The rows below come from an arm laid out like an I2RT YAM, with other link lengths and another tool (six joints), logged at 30 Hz.
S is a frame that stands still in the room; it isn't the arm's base.
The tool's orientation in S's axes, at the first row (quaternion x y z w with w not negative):
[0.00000, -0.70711, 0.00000, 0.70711]
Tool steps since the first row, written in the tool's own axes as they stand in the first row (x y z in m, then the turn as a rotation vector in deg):
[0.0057, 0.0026, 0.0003, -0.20, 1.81, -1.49]
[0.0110, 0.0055, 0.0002, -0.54, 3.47, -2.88]
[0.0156, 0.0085, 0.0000, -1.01, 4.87, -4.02]
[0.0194, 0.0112, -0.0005, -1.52, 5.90, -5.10]
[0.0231, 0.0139, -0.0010, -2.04, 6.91, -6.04]
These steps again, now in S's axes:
[-0.0003, 0.0026, 0.0057, 1.49, 1.81, -0.20]
[-0.0002, 0.0055, 0.0110, 2.88, 3.47, -0.54]
[0.0000, 0.0085, 0.0156, 4.02, 4.87, -1.01]
[0.0005, 0.0112, 0.0194, 5.10, 5.90, -1.52]
[0.0010, 0.0139, 0.0231, 6.04, 6.91, -2.04]

